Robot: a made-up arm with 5 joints. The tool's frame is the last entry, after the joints.
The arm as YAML. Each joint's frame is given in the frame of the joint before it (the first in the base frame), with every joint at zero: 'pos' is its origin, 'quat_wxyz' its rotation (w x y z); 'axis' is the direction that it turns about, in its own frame. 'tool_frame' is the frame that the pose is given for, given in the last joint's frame.
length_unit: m
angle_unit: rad
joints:
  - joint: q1
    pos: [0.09, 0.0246, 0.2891]
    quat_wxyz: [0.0, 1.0, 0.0, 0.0]
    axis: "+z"
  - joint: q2
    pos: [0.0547, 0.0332, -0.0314]
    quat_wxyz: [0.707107, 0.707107, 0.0, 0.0]
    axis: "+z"
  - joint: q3
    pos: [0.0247, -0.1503, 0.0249]
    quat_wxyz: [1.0, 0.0, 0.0, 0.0]
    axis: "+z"
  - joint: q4
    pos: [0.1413, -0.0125, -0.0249]
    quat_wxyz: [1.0, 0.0, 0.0, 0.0]
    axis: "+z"
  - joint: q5
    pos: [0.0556, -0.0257, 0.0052]
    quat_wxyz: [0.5, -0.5, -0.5, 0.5]
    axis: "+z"
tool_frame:
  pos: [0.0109, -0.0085, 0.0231]
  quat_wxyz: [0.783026, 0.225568, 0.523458, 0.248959]
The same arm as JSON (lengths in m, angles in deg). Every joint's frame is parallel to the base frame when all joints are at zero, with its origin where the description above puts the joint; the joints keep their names.
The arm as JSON. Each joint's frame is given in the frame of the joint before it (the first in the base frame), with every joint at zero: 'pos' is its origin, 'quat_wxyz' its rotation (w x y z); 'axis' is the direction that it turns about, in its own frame. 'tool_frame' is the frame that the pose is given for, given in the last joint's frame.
{
  "length_unit": "m",
  "angle_unit": "deg",
  "joints": [
    {
      "joint": "q1",
      "pos": [
        0.09,
        0.0246,
        0.2891
      ],
      "quat_wxyz": [
        1.0,
        0.0,
        0.0,
        0.0
      ],
      "axis": [
        0.0,
        0.0,
        -1.0
      ]
    },
    {
      "joint": "q2",
      "pos": [
        0.0547,
        -0.0332,
        0.0314
      ],
      "quat_wxyz": [
        1.0,
        0.0,
        0.0,
        0.0
      ],
      "axis": [
        0.0,
        1.0,
        0.0
      ]
    },
    {
      "joint": "q3",
      "pos": [
        0.0247,
        0.0249,
        0.1503
      ],
      "quat_wxyz": [
        1.0,
        0.0,
        0.0,
        0.0
      ],
      "axis": [
        0.0,
        1.0,
        0.0
      ]
    },
    {
      "joint": "q4",
      "pos": [
        0.1413,
        -0.0249,
        0.0125
      ],
      "quat_wxyz": [
        1.0,
        0.0,
        0.0,
        0.0
      ],
      "axis": [
        0.0,
        1.0,
        0.0
      ]
    },
    {
      "joint": "q5",
      "pos": [
        0.0556,
        0.0052,
        0.0257
      ],
      "quat_wxyz": [
        1.0,
        0.0,
        0.0,
        0.0
      ],
      "axis": [
        -1.0,
        0.0,
        0.0
      ]
    }
  ],
  "tool_frame": {
    "pos": [
      -0.0231,
      0.0085,
      -0.0109
    ],
    "quat_wxyz": [
      0.01654,
      0.923824,
      -0.335541,
      -0.183542
    ]
  }
}

